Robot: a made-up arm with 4 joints.
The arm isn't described. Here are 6 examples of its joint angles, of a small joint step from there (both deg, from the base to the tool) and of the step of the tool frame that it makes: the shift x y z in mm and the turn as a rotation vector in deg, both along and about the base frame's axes.
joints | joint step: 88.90 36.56 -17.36 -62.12 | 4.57 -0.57 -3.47 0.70
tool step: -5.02 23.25 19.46 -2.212 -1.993 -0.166
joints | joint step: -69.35 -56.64 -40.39 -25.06 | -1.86 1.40 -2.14 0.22
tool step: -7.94 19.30 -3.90 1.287 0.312 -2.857
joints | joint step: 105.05 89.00 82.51 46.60 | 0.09 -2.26 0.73 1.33
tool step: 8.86 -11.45 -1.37 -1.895 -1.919 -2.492
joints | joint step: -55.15 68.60 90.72 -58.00 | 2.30 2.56 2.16 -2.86
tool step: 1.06 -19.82 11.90 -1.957 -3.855 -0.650
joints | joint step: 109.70 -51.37 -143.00 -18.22 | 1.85 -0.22 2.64 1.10
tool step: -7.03 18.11 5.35 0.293 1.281 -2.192
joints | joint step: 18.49 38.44 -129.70 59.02 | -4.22 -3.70 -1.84 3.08
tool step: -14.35 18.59 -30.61 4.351 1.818 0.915
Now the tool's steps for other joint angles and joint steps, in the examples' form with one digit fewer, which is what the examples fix.
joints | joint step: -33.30 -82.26 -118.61 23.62 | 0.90 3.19 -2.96 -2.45
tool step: -11.0 19.6 -10.6 -4.19 -4.20 -2.28
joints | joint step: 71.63 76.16 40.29 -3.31 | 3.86 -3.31 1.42 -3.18
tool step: -3.9 16.3 12.2 -5.17 1.35 -0.26
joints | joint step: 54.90 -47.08 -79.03 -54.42 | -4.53 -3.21 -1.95 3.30
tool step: 3.1 7.4 -5.9 5.67 0.03 -3.71
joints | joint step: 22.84 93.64 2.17 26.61 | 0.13 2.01 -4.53 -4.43
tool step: -3.9 -6.2 -16.8 6.35 -6.34 2.24
